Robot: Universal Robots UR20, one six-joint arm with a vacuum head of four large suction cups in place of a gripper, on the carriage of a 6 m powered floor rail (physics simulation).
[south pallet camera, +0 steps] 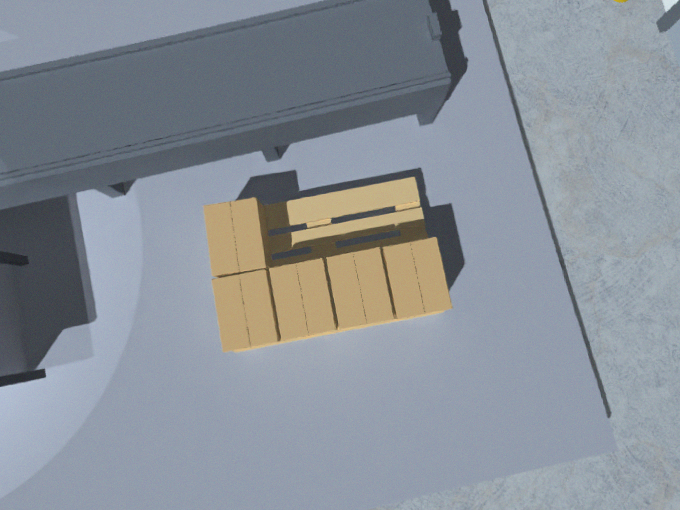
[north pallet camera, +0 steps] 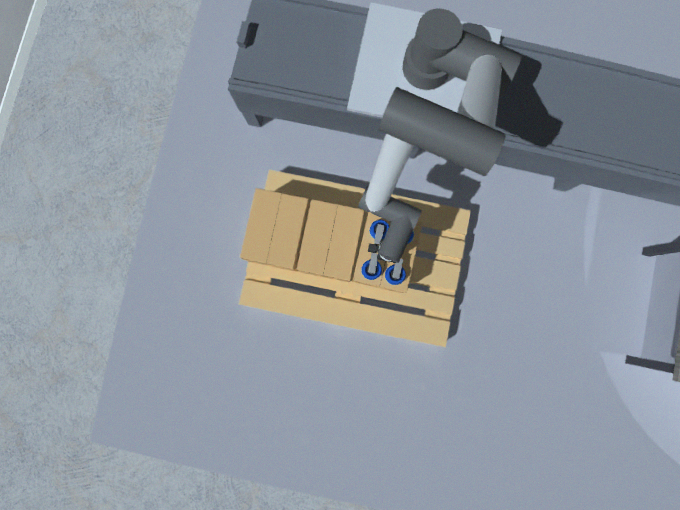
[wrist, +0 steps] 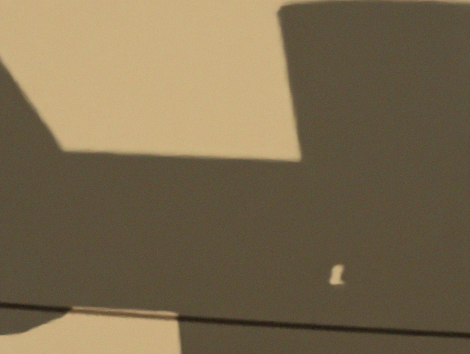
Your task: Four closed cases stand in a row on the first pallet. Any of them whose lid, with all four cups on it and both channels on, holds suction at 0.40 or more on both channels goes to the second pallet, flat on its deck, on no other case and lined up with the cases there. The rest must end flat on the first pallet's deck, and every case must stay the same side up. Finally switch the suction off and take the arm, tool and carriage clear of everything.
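Observation:
In the north pallet view my vacuum head has its blue cups over the lid of the right-hand case on the first pallet. Cup contact and suction cannot be told. This lid, crossed by shadows and a dark seam, fills the wrist view. Two more closed cases stand left of it in the row. In the south pallet view the second pallet bears a front row of cases and one case behind the leftmost.
The floor rail runs behind both pallets. The pale carriage stands on it behind the first pallet, and the arm reaches down from it. Dark bars of a structure show at the side edges of both pallet views.

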